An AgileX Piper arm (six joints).
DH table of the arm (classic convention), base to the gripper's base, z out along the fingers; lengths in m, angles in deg. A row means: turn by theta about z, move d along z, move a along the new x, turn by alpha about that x. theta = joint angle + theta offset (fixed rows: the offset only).
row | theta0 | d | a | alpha
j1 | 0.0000 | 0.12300 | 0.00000 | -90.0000
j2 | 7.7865 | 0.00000 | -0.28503 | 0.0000
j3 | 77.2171 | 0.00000 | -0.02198 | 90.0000
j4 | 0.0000 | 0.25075 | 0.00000 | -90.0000
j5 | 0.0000 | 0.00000 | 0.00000 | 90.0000
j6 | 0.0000 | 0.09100 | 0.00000 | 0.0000
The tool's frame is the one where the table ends.
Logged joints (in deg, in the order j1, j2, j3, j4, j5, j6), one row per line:
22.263 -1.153 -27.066 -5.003 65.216 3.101
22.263 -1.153 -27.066 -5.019 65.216 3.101
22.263 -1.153 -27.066 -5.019 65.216 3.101
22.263 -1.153 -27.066 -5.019 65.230 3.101
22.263 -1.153 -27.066 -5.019 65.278 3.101
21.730 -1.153 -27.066 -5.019 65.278 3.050
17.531 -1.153 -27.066 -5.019 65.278 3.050
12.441 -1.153 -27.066 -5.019 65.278 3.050
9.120 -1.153 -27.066 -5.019 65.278 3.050
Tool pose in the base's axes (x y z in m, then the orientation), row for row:
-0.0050 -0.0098 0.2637 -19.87 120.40 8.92
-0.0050 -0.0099 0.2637 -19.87 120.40 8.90
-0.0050 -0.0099 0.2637 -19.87 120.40 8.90
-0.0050 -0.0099 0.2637 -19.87 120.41 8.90
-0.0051 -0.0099 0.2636 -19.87 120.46 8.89
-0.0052 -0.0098 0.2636 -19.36 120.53 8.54
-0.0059 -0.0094 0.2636 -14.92 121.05 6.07
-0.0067 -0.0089 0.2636 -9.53 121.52 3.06
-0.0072 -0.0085 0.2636 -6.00 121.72 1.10
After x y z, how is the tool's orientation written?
As a rotation vector, in degrees.
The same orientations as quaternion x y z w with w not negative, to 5 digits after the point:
-0.14228 0.86212 0.06387 0.48210
-0.14228 0.86213 0.06373 0.48212
-0.14228 0.86213 0.06373 0.48212
-0.14227 0.86217 0.06373 0.48204
-0.14225 0.86239 0.06364 0.48167
-0.13862 0.86300 0.06115 0.48196
-0.10692 0.86747 0.04350 0.48392
-0.06834 0.87138 0.02194 0.48533
-0.04303 0.87299 0.00789 0.48578

